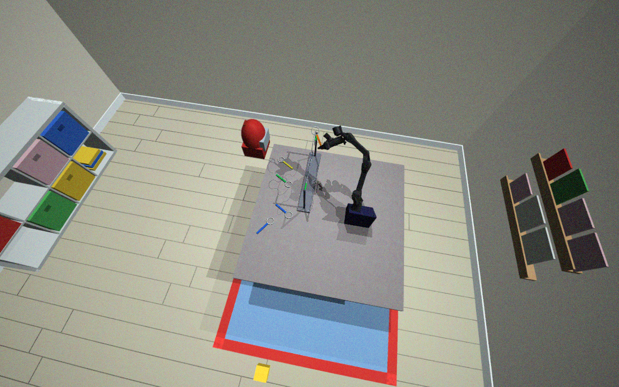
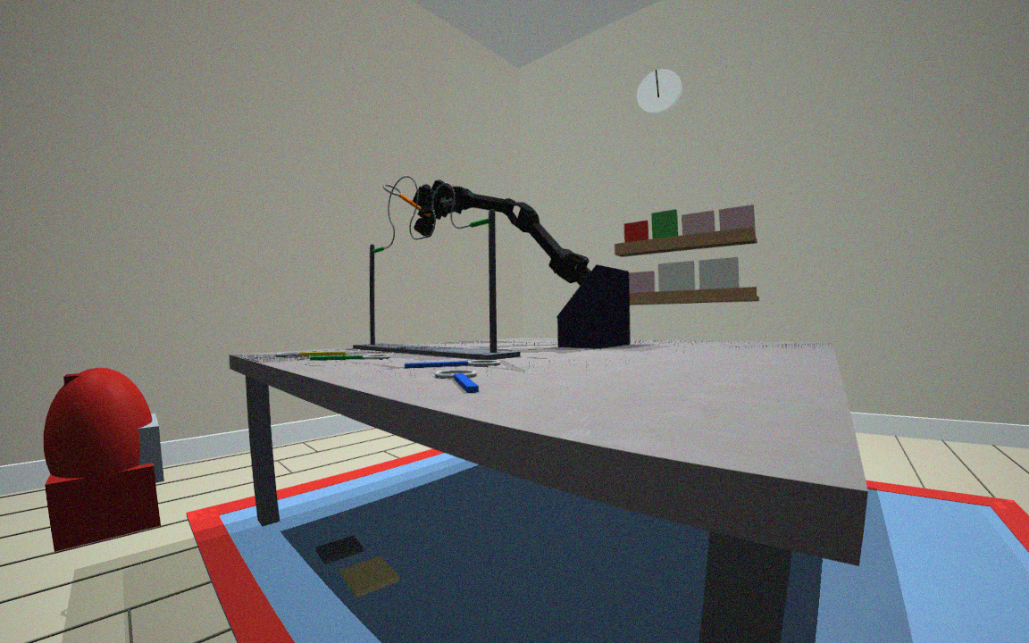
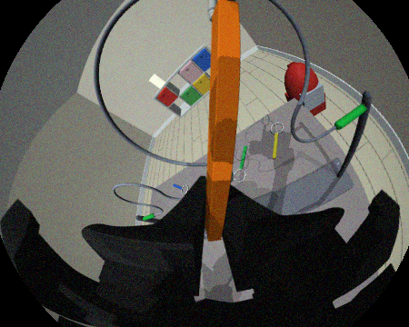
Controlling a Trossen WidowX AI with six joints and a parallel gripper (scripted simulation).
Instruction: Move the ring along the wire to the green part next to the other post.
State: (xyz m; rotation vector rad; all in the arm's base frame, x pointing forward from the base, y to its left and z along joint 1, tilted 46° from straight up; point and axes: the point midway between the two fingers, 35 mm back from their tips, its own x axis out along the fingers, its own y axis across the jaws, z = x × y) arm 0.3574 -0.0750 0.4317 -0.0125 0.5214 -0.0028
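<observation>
Right now my gripper tip is 60 mm to the left of the ring with orange handle, 60 mm below it and 20 mm short of it.
</observation>
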